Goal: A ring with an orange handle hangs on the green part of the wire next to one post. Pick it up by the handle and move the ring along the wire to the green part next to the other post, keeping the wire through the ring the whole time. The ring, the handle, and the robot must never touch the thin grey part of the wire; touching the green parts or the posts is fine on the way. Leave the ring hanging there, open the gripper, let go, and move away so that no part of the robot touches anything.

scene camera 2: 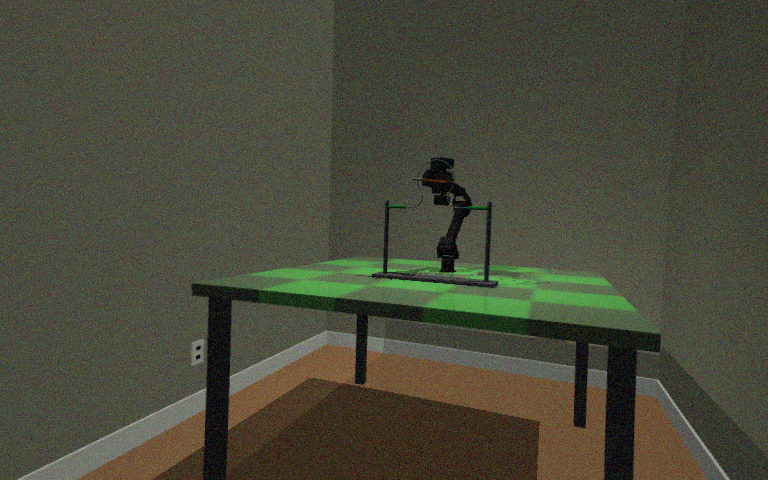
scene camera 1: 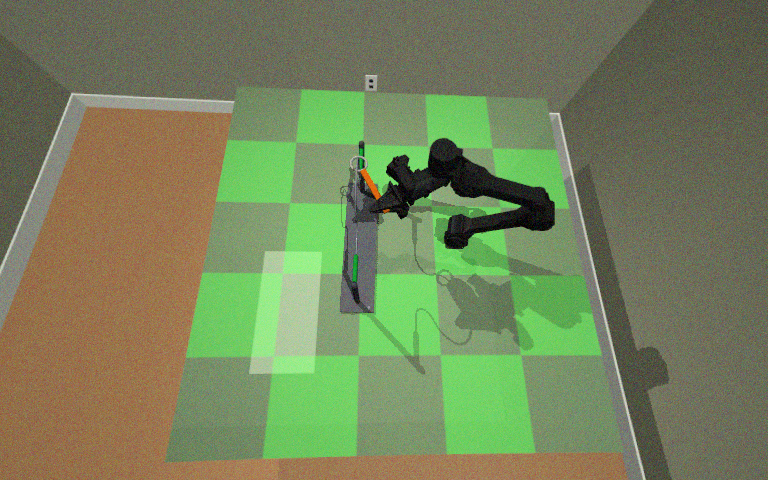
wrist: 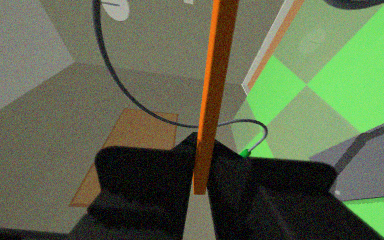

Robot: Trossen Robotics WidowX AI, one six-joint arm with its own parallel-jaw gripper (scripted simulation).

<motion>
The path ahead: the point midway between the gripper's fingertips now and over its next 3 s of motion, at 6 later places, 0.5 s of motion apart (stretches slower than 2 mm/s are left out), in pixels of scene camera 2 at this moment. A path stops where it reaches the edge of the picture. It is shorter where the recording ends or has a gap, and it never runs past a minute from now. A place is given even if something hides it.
The gripper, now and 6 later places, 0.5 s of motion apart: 449, 181; 449, 184; 448, 186; 446, 188; 444, 190; 442, 192; 439, 192
</motion>
